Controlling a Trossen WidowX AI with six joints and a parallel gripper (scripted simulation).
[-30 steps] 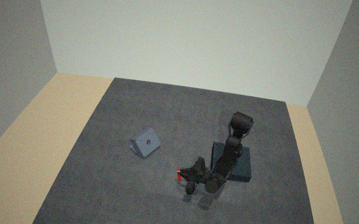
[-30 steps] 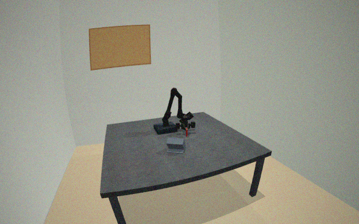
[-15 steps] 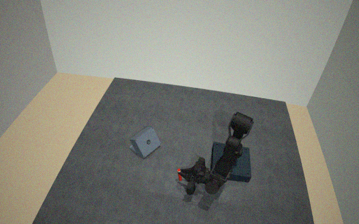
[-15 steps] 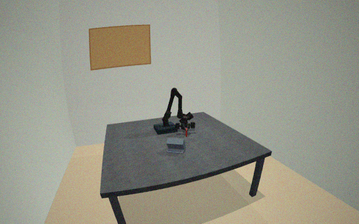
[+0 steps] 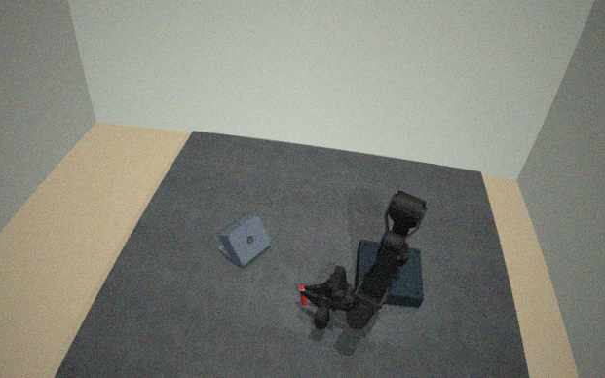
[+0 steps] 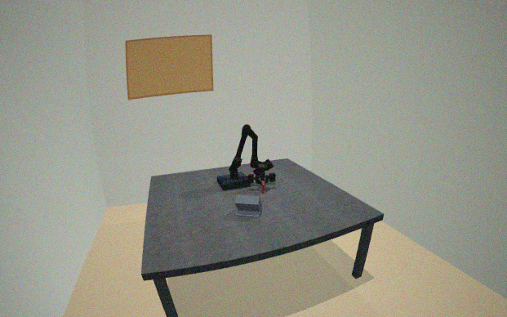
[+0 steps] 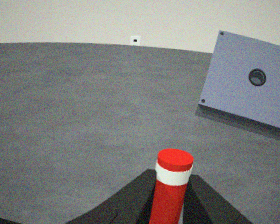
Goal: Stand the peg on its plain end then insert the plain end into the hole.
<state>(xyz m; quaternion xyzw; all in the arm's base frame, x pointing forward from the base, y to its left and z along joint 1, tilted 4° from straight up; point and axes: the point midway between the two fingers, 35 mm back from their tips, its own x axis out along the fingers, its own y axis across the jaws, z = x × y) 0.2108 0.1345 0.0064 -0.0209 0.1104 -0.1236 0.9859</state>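
Right now my gripper tip is 1 cm above the red peg. The rest, counted from my gripper tip: sloped panel: 20 cm ahead, 17 cm to the right, 2 cm below.
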